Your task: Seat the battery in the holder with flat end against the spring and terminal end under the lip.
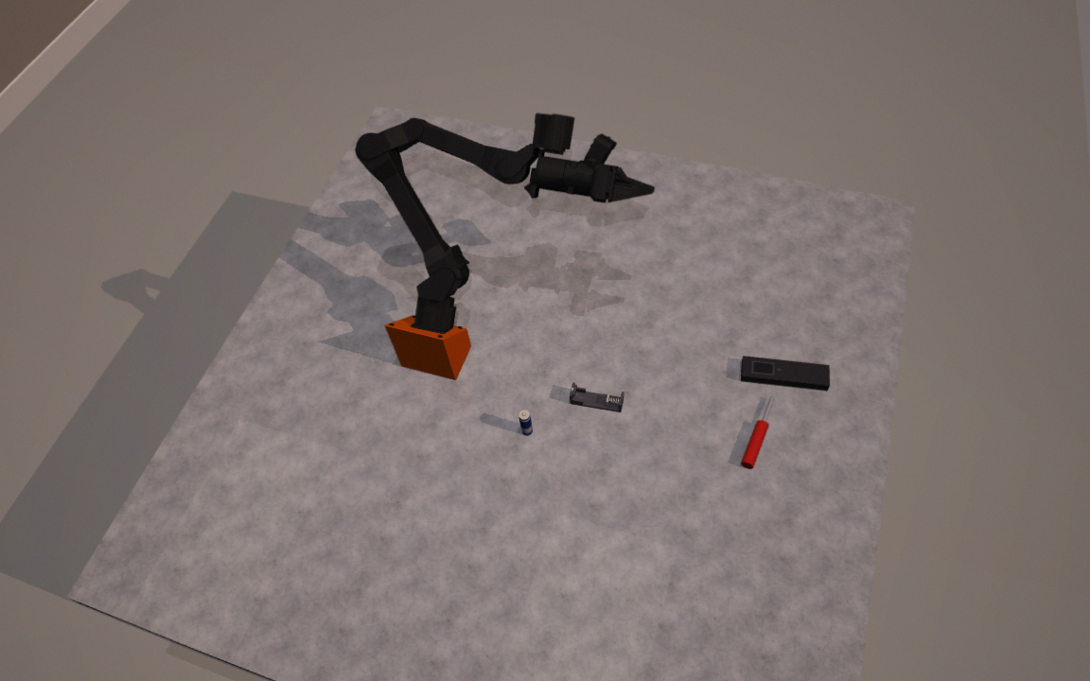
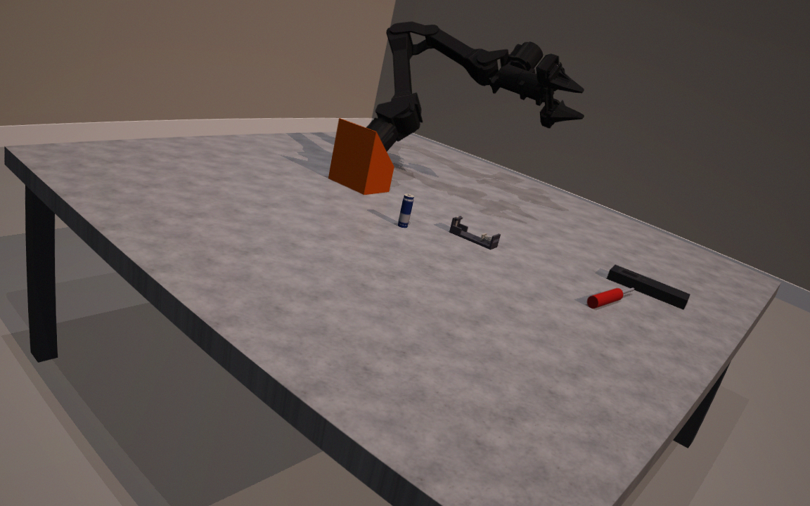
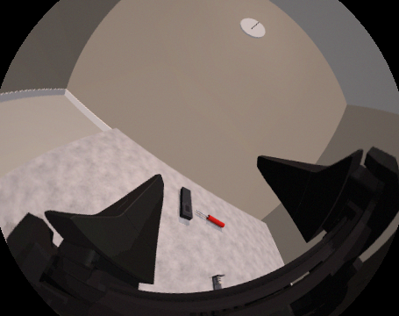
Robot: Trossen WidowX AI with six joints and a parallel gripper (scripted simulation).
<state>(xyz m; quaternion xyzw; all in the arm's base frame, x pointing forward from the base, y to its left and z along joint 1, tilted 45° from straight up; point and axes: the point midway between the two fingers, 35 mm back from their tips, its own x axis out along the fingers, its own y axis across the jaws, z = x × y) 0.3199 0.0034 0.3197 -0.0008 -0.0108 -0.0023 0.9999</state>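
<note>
The white battery is 36 cm to the right of my gripper tip, 26 cm below it and 16 cm behind it. Round my gripper tip: red-handled screwdriver (28 cm below, 27 cm to the right, 25 cm ahead); then black remote (28 cm below, 28 cm ahead, 15 cm to the right).
</note>
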